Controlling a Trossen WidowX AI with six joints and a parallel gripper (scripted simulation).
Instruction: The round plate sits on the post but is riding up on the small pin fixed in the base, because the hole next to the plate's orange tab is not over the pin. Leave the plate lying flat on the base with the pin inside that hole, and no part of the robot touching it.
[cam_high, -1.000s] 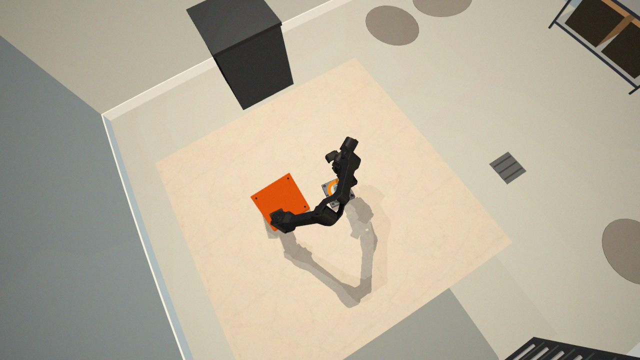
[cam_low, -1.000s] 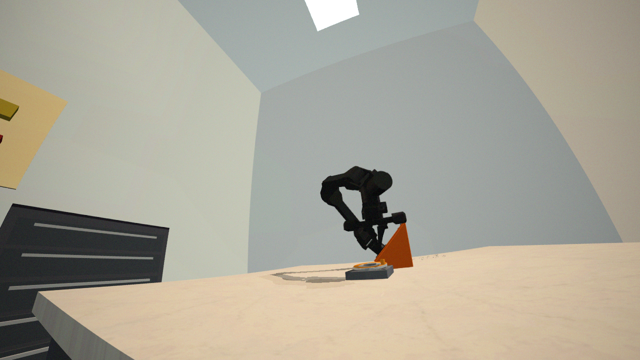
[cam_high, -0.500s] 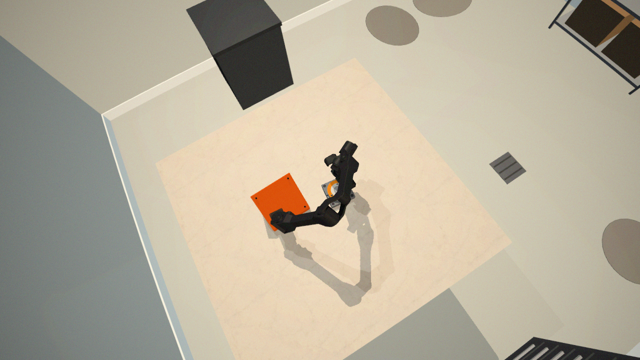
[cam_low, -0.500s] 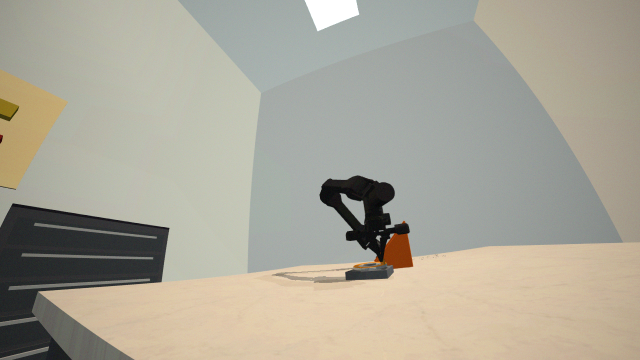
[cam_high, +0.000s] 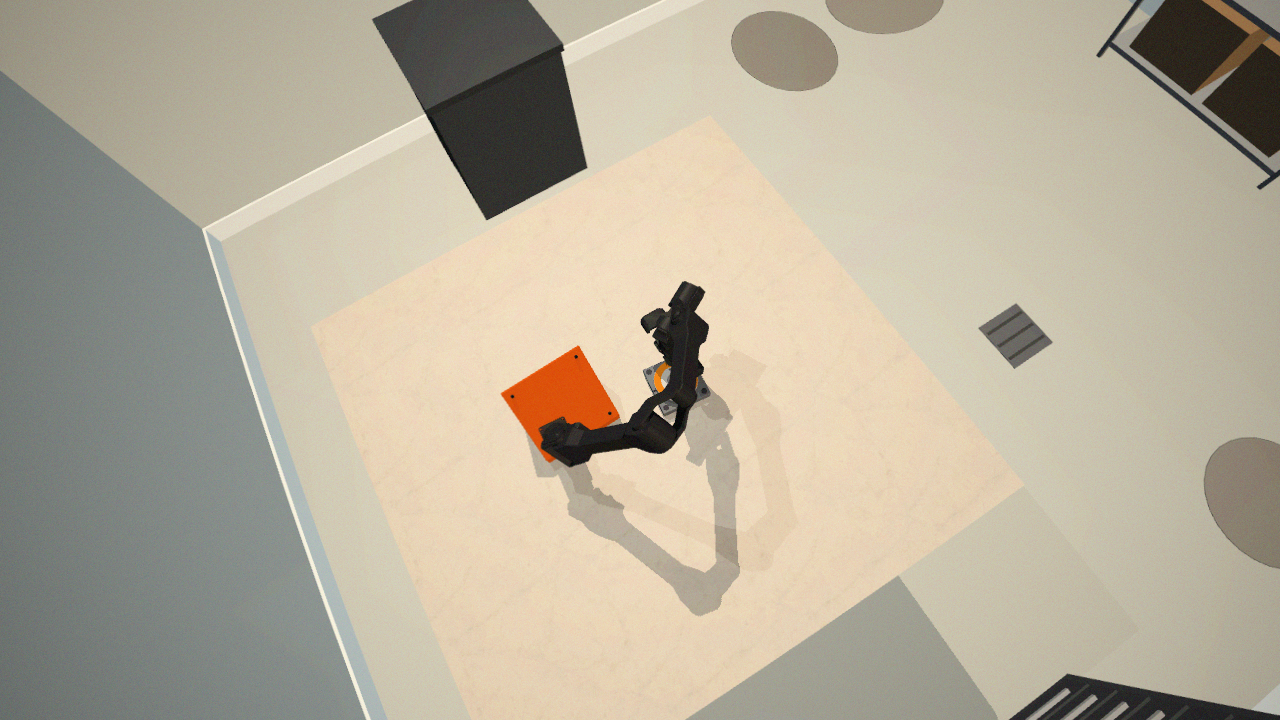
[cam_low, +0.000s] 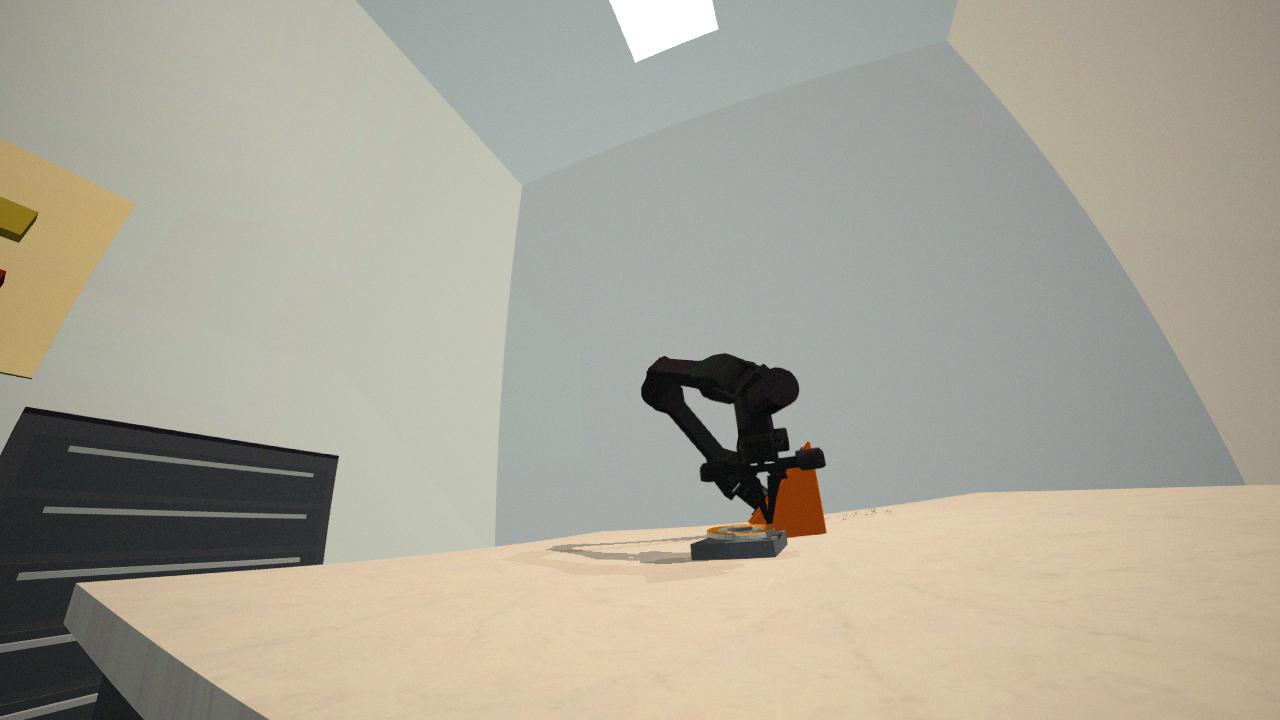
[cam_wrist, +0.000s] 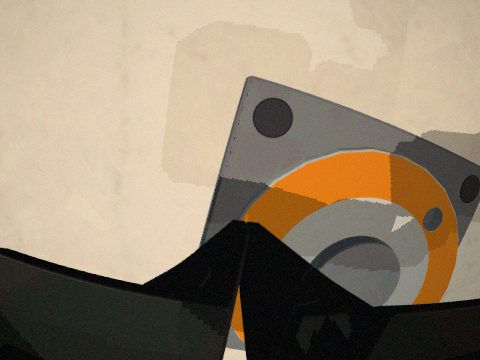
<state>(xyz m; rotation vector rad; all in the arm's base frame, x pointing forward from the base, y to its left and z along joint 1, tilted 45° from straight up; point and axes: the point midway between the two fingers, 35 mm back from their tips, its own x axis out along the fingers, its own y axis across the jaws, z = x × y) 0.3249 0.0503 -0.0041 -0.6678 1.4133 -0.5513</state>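
Right now the round plate is 30 mm to the right of my gripper tip and 20 mm behind it. Also, from my gripper tip: base (50 mm to the right, 20 mm below, 20 mm behind).
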